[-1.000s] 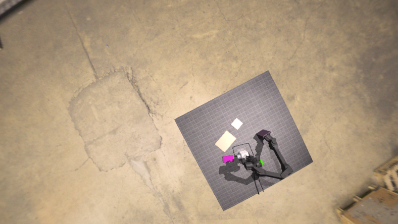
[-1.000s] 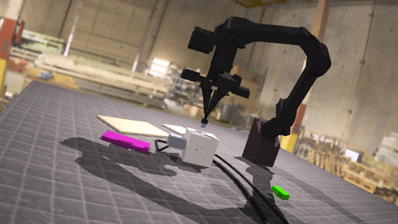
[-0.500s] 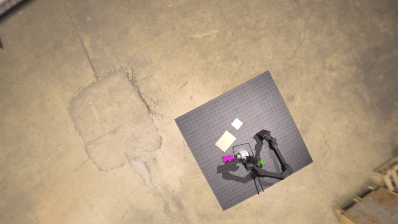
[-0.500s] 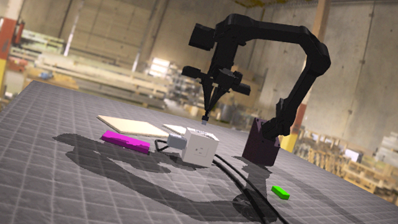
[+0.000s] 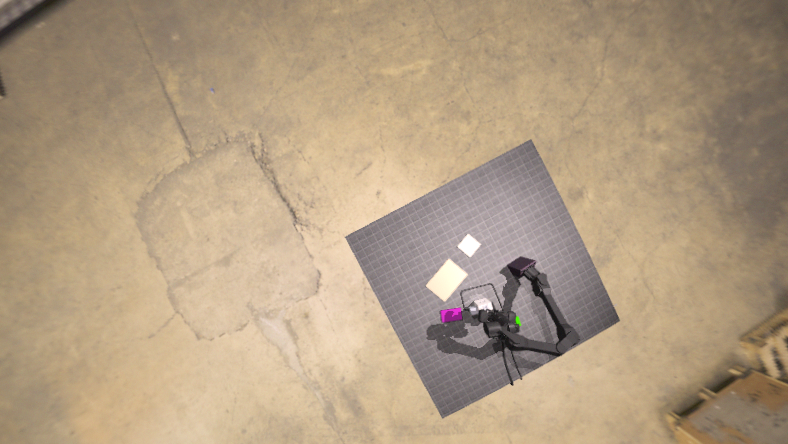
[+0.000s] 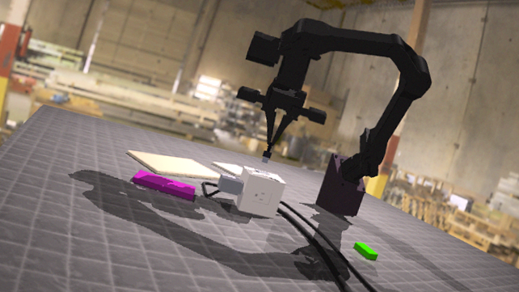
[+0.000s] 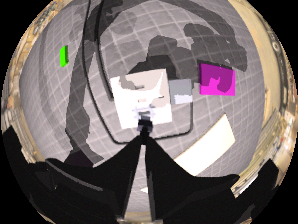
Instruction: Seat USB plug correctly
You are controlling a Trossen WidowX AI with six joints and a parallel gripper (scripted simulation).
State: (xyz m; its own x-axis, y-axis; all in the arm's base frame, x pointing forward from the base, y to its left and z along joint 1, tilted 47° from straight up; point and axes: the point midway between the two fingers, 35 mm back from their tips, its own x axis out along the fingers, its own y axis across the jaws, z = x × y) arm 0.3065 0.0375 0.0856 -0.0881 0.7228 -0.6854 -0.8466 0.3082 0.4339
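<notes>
Now: gripper tip 2 cm above the dark USB plug. Round my gripper tip: magenta block: 19 cm ahead, 13 cm below, 1 cm to the right; green block: 22 cm to the left, 15 cm behind, 13 cm below.
</notes>
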